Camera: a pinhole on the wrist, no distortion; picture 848 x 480 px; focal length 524.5 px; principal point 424.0 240.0 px. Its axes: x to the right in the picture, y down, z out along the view. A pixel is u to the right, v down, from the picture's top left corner.
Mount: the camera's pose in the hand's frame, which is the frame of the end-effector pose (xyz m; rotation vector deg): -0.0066 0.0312 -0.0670 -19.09 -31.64 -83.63
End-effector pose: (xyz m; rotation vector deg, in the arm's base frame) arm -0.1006 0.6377 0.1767 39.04 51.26 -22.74
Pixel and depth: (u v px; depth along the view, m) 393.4 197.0 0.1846
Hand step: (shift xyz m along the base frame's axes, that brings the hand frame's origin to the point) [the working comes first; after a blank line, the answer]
In the camera's frame: -0.0108 -0.0151 0.1846

0.0967 0.0468 0.1264
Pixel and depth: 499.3 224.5 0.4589
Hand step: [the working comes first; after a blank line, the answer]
In the camera's frame: 0.0659 -0.0136 0.4589

0.2782 -0.0782 0.3068
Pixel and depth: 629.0 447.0 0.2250
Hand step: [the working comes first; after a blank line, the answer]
In the camera's frame: 0.0879 0.0888 0.2250

0.1810 -0.0624 0.0702
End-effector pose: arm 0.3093 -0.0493 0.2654 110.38 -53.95 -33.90
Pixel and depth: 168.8 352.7 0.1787
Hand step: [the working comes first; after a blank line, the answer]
In the camera's frame: -0.0869 0.0384 0.1787

-0.1029 -0.0871 0.1572
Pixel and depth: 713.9 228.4 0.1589
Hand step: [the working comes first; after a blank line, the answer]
In the camera's frame: 0.0878 -0.0035 0.1589

-0.1145 -0.0445 -0.0182
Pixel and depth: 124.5 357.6 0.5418
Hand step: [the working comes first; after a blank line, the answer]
In the camera's frame: -0.3094 0.1215 0.5418

-0.3713 -0.3270 0.3993
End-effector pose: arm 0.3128 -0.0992 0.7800 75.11 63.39 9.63
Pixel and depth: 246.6 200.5 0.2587
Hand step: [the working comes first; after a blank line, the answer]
In the camera's frame: -0.0875 -0.0195 0.2587

0.1491 -0.0332 0.2209
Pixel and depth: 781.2 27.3 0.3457
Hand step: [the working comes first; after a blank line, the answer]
In the camera's frame: 0.2354 -0.1402 0.3457

0.1420 -0.3512 0.0620
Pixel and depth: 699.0 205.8 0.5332
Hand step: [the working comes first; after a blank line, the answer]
In the camera's frame: 0.2796 -0.0348 0.5332

0.3540 -0.4076 0.0529
